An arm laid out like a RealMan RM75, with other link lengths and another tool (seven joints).
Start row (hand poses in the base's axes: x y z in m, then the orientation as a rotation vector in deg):
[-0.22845, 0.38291, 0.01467, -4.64, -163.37, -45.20]
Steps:
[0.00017, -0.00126, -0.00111, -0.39, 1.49, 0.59]
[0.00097, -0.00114, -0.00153, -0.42, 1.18, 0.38]
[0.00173, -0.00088, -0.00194, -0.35, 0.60, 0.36]
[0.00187, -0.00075, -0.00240, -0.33, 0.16, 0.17]
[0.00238, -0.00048, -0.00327, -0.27, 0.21, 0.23]
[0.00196, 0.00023, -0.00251, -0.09, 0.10, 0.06]
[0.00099, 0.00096, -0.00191, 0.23, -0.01, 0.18]
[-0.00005, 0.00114, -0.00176, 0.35, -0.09, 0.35]
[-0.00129, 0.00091, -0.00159, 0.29, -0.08, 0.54]
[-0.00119, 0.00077, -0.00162, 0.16, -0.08, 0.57]
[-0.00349, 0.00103, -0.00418, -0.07, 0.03, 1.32]
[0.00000, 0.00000, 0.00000, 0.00, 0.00, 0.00]
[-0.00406, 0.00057, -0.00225, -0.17, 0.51, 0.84]
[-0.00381, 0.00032, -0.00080, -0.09, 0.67, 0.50]
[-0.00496, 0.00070, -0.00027, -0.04, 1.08, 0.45]
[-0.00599, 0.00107, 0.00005, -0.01, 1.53, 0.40]
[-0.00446, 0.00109, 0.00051, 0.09, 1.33, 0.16]
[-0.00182, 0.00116, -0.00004, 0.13, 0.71, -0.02]
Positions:
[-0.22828, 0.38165, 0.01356, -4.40, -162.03, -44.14]
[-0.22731, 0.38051, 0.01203, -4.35, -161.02, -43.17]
[-0.22558, 0.37963, 0.01009, -4.12, -160.53, -42.45]
[-0.22371, 0.37888, 0.00769, -4.00, -160.48, -41.91]
[-0.22133, 0.37840, 0.00442, -3.80, -160.35, -41.43]
[-0.21937, 0.37863, 0.00191, -3.77, -160.28, -41.27]
[-0.21838, 0.37959, 0.00000, -3.47, -160.17, -41.55]
[-0.21843, 0.38073, -0.00176, -2.88, -160.06, -41.98]
[-0.21972, 0.38164, -0.00335, -2.04, -159.93, -42.27]
[-0.22091, 0.38241, -0.00497, -1.19, -159.84, -42.37]
[-0.22440, 0.38344, -0.00915, 0.63, -159.58, -41.95]
[-0.22440, 0.38344, -0.00915, 0.63, -159.58, -41.95]
[-0.22846, 0.38401, -0.01140, 1.58, -158.98, -41.41]
[-0.23227, 0.38433, -0.01220, 2.01, -158.27, -41.04]
[-0.23723, 0.38503, -0.01247, 2.22, -157.16, -40.68]
[-0.24322, 0.38610, -0.01242, 2.21, -155.63, -40.30]
[-0.24768, 0.38719, -0.01191, 1.97, -154.30, -40.16]
[-0.24950, 0.38835, -0.01195, 1.72, -153.58, -40.22]

